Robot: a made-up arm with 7 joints. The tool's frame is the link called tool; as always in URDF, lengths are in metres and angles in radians. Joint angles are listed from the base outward. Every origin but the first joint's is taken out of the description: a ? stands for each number. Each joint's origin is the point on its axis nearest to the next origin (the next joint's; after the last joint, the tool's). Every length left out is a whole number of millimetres.
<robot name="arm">
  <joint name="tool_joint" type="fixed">
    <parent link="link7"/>
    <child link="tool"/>
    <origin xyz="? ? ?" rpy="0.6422 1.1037 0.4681"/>
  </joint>
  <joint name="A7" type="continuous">
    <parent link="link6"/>
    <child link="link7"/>
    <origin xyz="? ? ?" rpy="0 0 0"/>
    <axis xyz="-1 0 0"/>
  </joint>
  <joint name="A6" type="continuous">
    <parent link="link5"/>
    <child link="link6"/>
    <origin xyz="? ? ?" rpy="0 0 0"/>
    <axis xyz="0 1 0"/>
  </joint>
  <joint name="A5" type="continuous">
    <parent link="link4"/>
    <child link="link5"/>
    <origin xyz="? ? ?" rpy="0 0 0"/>
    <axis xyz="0 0 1"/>
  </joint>
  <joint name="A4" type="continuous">
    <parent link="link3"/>
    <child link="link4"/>
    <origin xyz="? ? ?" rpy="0 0 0"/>
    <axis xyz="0 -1 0"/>
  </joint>
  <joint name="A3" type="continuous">
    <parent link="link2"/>
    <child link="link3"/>
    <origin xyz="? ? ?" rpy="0 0 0"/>
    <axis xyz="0 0 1"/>
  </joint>
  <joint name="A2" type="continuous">
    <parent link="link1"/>
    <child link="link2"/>
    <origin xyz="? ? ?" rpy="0 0 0"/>
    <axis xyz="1 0 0"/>
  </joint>
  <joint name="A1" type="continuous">
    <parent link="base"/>
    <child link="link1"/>
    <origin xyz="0.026 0.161 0.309" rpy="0 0 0"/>
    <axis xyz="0 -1 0"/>
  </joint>
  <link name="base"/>
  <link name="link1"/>
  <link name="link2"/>
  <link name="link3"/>
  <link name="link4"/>
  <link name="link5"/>
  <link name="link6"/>
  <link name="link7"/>
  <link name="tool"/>
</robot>
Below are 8 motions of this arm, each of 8 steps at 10 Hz.
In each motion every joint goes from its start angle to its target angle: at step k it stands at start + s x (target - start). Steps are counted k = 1, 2, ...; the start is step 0. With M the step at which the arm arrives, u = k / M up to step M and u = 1 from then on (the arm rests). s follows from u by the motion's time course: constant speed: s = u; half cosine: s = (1 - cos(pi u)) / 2; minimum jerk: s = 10 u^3 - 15 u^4 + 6 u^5.
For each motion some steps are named. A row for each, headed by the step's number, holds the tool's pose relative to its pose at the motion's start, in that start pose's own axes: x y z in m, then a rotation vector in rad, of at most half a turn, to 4 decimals.
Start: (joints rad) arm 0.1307 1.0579 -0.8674 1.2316 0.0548 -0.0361 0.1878
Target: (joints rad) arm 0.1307 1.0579 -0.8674 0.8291 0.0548 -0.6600 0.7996
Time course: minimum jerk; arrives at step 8
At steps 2, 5, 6, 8:
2: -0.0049 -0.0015 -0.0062 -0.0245 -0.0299 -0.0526
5: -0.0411 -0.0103 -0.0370 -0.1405 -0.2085 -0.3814
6: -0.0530 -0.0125 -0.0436 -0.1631 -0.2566 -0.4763
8: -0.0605 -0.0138 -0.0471 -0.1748 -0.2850 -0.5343

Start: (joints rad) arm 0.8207 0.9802 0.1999 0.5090 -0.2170 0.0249 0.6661
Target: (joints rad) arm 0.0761 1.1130 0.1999 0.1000 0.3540 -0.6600 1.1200
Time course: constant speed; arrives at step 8
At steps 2, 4, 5, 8:
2: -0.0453 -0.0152 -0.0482 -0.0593 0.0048 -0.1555
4: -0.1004 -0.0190 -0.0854 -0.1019 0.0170 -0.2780
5: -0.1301 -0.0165 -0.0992 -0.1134 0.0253 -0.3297
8: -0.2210 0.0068 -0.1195 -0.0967 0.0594 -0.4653

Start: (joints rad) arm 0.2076 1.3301 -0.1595 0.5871 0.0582 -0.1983 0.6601
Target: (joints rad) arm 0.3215 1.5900 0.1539 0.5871 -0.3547 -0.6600 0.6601
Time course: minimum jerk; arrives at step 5
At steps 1, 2, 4, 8:
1: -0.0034 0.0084 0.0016 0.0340 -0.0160 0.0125
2: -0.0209 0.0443 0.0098 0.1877 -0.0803 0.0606
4: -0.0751 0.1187 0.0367 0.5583 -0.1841 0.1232
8: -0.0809 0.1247 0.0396 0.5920 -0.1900 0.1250

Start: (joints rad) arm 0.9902 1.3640 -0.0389 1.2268 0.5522 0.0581 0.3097
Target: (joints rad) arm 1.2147 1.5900 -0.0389 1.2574 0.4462 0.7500 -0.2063
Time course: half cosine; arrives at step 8
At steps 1, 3, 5, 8:
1: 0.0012 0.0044 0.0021 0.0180 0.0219 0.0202
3: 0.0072 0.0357 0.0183 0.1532 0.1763 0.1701
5: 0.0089 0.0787 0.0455 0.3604 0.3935 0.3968
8: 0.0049 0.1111 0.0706 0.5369 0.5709 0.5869

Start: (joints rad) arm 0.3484 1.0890 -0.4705 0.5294 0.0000 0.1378 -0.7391
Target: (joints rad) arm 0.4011 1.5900 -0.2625 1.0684 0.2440 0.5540 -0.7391
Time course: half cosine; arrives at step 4
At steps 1, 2, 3, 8:
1: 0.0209 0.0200 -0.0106 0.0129 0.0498 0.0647
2: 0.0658 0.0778 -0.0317 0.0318 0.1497 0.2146
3: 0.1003 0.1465 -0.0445 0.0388 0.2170 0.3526
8: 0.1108 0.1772 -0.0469 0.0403 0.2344 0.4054

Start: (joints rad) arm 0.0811 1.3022 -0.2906 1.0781 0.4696 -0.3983 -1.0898
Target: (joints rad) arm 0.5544 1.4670 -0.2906 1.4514 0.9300 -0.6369 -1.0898
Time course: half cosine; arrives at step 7
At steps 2, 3, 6, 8:
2: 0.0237 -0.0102 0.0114 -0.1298 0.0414 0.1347
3: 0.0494 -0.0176 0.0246 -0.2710 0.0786 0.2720
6: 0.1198 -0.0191 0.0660 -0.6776 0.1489 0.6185
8: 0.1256 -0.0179 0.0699 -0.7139 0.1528 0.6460

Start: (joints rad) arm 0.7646 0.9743 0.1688 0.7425 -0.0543 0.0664 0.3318
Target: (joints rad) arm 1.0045 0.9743 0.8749 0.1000 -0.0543 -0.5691 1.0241
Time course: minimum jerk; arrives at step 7
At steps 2, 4, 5, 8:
2: -0.0078 0.0069 -0.0128 -0.1030 -0.0277 0.0208
4: -0.0353 -0.0051 -0.0440 -0.4340 -0.1987 0.0897
5: -0.0426 -0.0261 -0.0479 -0.5688 -0.3149 0.1221
8: -0.0442 -0.0430 -0.0458 -0.6477 -0.4018 0.1440

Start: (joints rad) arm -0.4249 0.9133 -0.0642 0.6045 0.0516 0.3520 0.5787
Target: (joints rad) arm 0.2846 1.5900 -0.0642 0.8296 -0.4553 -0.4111 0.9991
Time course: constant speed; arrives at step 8
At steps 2, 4, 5, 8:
2: -0.0191 0.0861 0.0607 0.2176 -0.2718 0.1011
4: -0.0682 0.1606 0.1083 0.4733 -0.4484 0.1953
5: -0.1016 0.1916 0.1254 0.6087 -0.4955 0.2386
8: -0.2233 0.2533 0.1464 0.9982 -0.4605 0.3407

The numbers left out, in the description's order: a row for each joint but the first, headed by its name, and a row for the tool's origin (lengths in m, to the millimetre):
tool: 0 0.013 -0.018
A7: 0.003 0 0.008
A6: -0.021 0.027 0
A5: -0.024 0 -0.196
A4: 0.007 -0.005 0
A3: 0 -0.019 -0.235
A2: 0 0 -0.018

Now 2 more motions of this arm.
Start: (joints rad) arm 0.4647 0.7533 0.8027 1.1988 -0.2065 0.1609 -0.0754
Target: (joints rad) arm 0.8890 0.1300 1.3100 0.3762 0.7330 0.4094 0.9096
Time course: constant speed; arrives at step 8
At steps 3, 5, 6, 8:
3: -0.0966 -0.0915 -0.0373 -0.7549 0.5735 -0.1589
5: -0.1687 -0.1654 -0.0065 -1.3592 0.8326 -0.1525
6: -0.2016 -0.1998 0.0258 -1.6728 0.9255 -0.0989
8: -0.2554 -0.2531 0.1166 -2.2797 1.0448 0.1453

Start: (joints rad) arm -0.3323 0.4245 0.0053 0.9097 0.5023 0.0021 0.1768
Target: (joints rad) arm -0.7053 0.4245 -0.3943 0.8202 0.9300 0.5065 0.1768
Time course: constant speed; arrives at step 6
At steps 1, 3, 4, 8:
1: -0.0263 -0.0024 -0.0208 -0.0159 0.1792 -0.0455
3: -0.0864 -0.0034 -0.0563 -0.0421 0.5456 -0.1259
4: -0.1196 -0.0019 -0.0702 -0.0531 0.7321 -0.1604
8: -0.1909 0.0049 -0.0887 -0.0727 1.1097 -0.2175

